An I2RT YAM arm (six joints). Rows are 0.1 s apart.
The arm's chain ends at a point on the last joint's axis. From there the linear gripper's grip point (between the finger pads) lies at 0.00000 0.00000 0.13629 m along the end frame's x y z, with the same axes.
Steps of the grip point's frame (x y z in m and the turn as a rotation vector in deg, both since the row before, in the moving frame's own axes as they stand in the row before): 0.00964, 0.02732, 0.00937, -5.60, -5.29, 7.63; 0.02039, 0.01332, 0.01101, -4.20, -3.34, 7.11; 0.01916, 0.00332, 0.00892, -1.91, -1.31, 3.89; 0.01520, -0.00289, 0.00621, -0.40, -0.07, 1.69; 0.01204, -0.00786, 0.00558, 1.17, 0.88, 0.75; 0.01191, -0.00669, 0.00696, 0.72, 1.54, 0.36; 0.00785, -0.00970, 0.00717, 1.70, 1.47, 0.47; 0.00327, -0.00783, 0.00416, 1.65, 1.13, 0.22
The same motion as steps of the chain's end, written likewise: 0.02303, 0.01491, 0.01060, -5.60, -5.29, 7.63; 0.02892, 0.00386, 0.01161, -4.20, -3.34, 7.11; 0.02243, -0.00111, 0.00903, -1.91, -1.31, 3.89; 0.01538, -0.00384, 0.00621, -0.40, -0.07, 1.69; 0.00993, -0.00509, 0.00562, 1.17, 0.88, 0.75; 0.00824, -0.00499, 0.00702, 0.72, 1.54, 0.36; 0.00434, -0.00567, 0.00727, 1.70, 1.47, 0.47; 0.00058, -0.00391, 0.00424, 1.65, 1.13, 0.22
